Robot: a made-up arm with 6 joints.
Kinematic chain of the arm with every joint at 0, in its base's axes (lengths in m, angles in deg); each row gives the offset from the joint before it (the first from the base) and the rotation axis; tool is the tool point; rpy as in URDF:
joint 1: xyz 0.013 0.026 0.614 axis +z
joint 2: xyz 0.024 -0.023 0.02 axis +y
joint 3: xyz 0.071 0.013 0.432 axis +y
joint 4: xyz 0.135 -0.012 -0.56 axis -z
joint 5: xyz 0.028 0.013 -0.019 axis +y
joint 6: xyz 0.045 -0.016 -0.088 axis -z
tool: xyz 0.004 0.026 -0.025 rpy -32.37 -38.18 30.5
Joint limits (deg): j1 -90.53..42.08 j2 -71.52..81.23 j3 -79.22..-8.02 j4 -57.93..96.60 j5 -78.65..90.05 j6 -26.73..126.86
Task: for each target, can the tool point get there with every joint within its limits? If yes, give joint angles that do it. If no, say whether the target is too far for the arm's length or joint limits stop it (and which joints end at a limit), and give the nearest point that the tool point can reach.
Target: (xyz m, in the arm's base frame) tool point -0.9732 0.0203 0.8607
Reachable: no: joint limits stop it (at a limit: joint 1, joint 2) | nearest point -0.1691 -0.1723 0.8717 | short by 0.827 m
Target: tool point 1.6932 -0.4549 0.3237
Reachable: no: too far | nearest point 0.9450 -0.2407 0.4638 | short by 0.791 m
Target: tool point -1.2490 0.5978 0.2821
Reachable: no: too far | nearest point -0.1756 0.1115 0.3266 | short by 1.179 m
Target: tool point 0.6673 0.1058 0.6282
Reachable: yes | joints 6.70 -1.22 -38.91 -10.94 28.15 17.52
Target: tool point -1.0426 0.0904 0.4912
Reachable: no: joint limits stop it (at a limit: joint 2, joint 3, joint 4) | nearest point -0.1928 0.0386 0.3395 | short by 0.865 m
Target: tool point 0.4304 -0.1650 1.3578
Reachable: yes | joints -21.82 -36.14 -72.24 20.56 51.86 89.11
